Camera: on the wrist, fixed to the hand. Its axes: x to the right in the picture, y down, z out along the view.
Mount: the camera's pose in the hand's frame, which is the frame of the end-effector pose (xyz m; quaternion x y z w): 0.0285 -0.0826 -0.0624 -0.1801 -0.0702 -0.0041 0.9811
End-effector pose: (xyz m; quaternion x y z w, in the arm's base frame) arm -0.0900 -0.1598 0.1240 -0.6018 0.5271 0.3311 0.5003
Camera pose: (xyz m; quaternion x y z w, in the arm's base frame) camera -0.0119 -0.2325 0.1360 -0.6595 0.4199 0.4600 0.4208
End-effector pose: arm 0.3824 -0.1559 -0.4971 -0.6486 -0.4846 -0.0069 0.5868
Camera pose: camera 0.3798 -0.1992 -0.3989 -0.7406 -0.5181 -0.0509 0.4249
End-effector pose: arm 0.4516 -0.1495 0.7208 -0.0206 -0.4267 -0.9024 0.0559
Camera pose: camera 0.4142 -0.1481 0.6202 -0.0919 -0.2601 -0.9610 0.0175
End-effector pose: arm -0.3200 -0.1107 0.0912 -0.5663 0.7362 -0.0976 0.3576
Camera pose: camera -0.2996 -0.1808 0.1699 -0.6299 0.7124 0.0751 0.3001
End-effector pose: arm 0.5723 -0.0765 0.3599 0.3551 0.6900 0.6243 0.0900
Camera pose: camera 0.4848 -0.1065 0.3053 0.3732 0.5597 0.7115 0.2033
